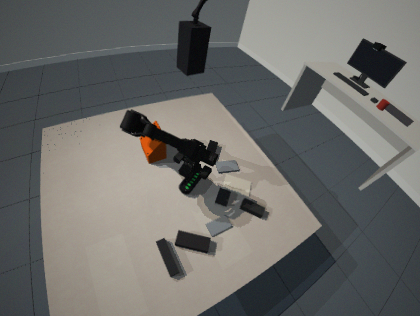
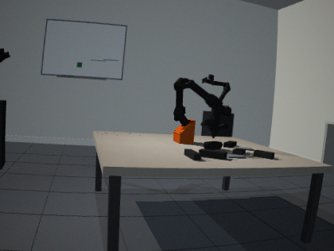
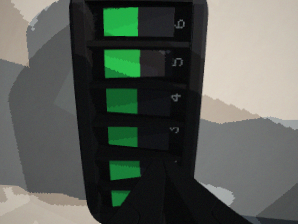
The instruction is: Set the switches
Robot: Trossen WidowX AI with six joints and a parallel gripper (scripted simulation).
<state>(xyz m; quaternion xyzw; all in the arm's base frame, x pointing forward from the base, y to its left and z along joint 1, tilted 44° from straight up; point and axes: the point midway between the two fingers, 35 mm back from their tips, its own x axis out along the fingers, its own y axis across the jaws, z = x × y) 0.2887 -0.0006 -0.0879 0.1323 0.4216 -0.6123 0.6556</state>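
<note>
My gripper tip is 17 cm short of the small dark box, 9 cm to the right of it and 6 cm above it. Round my gripper tip: long black bar: 27 cm ahead, 30 cm to the right, 5 cm below; then white plate: 16 cm ahead, 21 cm to the left, 7 cm below.
</note>
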